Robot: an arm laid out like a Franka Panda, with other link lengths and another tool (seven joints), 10 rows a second.
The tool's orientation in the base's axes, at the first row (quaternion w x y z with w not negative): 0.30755 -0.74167 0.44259 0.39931
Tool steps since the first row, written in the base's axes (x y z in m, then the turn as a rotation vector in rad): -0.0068 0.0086 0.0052 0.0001 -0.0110 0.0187; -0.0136 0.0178 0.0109 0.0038 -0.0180 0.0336; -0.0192 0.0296 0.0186 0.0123 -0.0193 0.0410; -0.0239 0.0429 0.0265 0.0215 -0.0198 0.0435; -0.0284 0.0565 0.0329 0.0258 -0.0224 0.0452; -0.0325 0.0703 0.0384 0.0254 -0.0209 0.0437; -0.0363 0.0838 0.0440 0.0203 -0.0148 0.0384
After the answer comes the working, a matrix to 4 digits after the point.
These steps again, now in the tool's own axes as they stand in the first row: -0.0100 0.0020 0.0066 -0.0116 0.0026 -0.0181; -0.0207 0.0037 0.0134 -0.0206 0.0007 -0.0323; -0.0338 0.0030 0.0210 -0.0240 -0.0072 -0.0397; -0.0475 0.0009 0.0293 -0.0233 -0.0156 -0.0443; -0.0599 -0.0014 0.0387 -0.0224 -0.0185 -0.0486; -0.0715 -0.0041 0.0484 -0.0218 -0.0186 -0.0465; -0.0830 -0.0069 0.0578 -0.0212 -0.0161 -0.0374
The tool's axes in the first row as the columns of a matrix, in the base's axes (rounded; the answer above uses it unrounded):
0.2893 -0.9021 -0.3201
-0.4109 -0.4191 0.8097
-0.8646 -0.1027 -0.4919

